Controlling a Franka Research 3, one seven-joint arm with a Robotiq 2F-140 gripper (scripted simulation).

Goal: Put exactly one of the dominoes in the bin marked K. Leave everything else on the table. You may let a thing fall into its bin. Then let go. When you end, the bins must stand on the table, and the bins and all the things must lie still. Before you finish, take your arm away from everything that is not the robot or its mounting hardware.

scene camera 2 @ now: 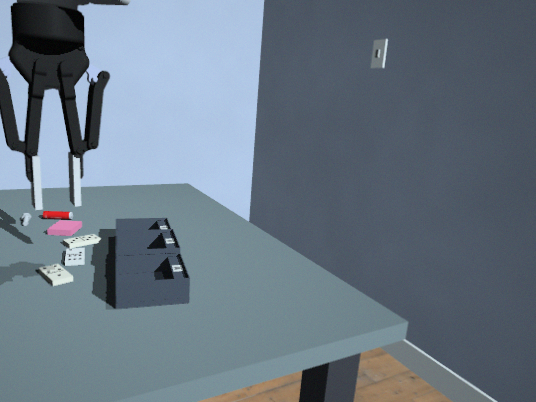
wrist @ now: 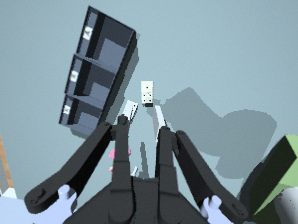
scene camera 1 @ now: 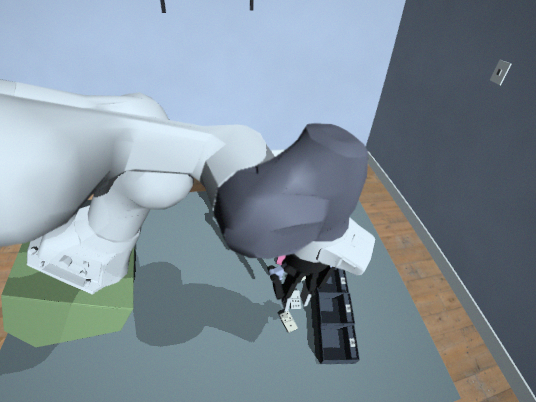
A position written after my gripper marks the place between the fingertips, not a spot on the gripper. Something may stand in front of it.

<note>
I see my gripper point(scene camera 2: 56, 205).
My gripper shows as well in the wrist view point(wrist: 143, 111) and in scene camera 1 point(scene camera 1: 294, 303).
</note>
